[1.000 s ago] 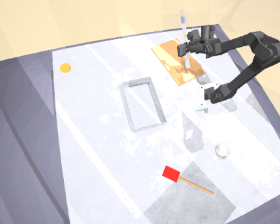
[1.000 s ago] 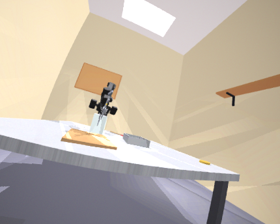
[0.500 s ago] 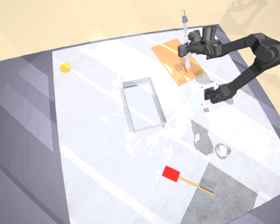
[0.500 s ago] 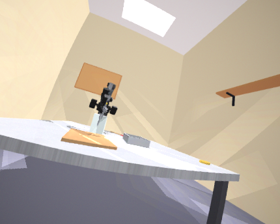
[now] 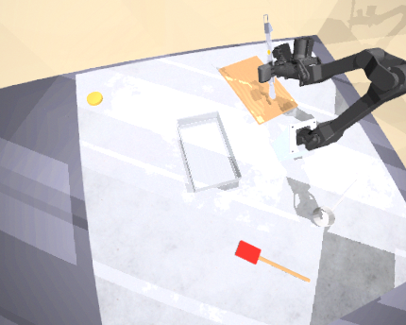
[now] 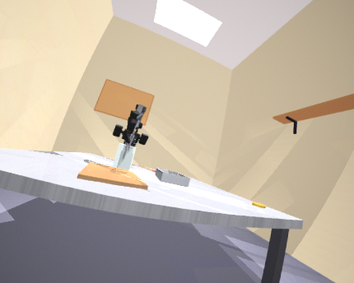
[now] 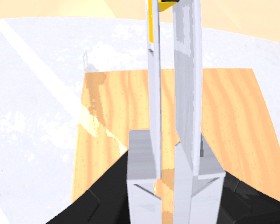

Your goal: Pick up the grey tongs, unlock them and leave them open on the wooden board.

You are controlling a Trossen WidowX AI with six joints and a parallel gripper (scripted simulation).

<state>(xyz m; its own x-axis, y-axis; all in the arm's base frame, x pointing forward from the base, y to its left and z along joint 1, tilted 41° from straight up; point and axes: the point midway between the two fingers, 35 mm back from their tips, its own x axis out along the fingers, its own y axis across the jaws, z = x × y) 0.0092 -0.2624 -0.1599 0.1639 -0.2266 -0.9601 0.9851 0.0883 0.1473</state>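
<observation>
The wooden board is 40 mm behind my gripper tip, 20 mm to the right of it and 160 mm below it. Also, from my gripper tip: grey roasting tin: 330 mm ahead, 230 mm to the left, 140 mm below.
</observation>
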